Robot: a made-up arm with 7 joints. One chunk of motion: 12 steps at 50 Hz.
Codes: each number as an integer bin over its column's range. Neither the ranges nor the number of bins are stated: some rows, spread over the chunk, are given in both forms.
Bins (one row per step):
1: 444 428 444 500 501 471
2: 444 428 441 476 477 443
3: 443 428 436 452 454 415
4: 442 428 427 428 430 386
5: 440 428 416 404 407 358
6: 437 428 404 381 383 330
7: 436 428 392 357 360 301
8: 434 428 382 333 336 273
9: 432 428 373 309 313 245
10: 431 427 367 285 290 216
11: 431 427 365 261 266 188
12: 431 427 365 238 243 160
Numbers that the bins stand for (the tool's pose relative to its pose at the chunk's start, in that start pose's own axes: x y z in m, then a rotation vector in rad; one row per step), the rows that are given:
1: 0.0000 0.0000 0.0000 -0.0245 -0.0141 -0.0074
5: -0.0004 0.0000 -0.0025 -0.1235 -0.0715 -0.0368
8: -0.0009 0.0000 -0.0056 -0.1967 -0.1148 -0.0589
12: -0.0012 -0.0001 -0.0071 -0.2946 -0.1716 -0.0884
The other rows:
2: 0.0000 0.0000 -0.0003 -0.0492 -0.0287 -0.0147
3: -0.0001 0.0000 -0.0007 -0.0740 -0.0428 -0.0220
4: -0.0002 0.0000 -0.0015 -0.0987 -0.0574 -0.0295
6: -0.0006 0.0000 -0.0036 -0.1472 -0.0861 -0.0441
7: -0.0007 0.0000 -0.0047 -0.1719 -0.1002 -0.0517
9: -0.0011 0.0000 -0.0064 -0.2214 -0.1289 -0.0662
10: -0.0012 -0.0001 -0.0069 -0.2462 -0.1429 -0.0738
11: -0.0012 -0.0001 -0.0071 -0.2709 -0.1576 -0.0811

